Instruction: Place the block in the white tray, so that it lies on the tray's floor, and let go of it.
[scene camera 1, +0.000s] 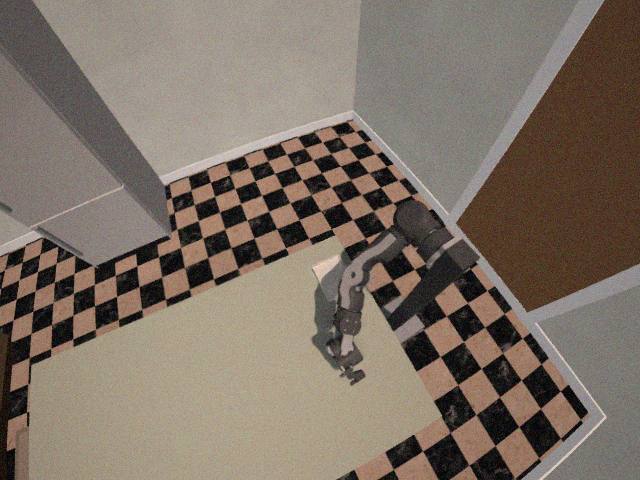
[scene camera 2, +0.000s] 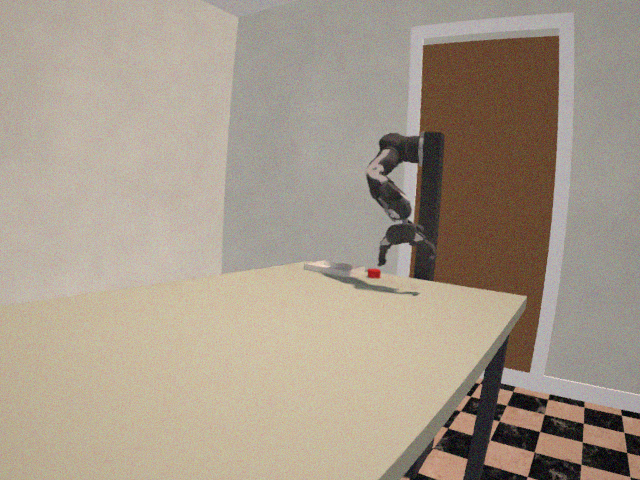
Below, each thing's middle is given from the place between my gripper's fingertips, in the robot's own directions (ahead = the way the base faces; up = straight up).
Labels:
Now: the white tray (scene camera 1: 329, 272) 310 mm to the right of my hand, 150 mm behind it and 80 mm below it.

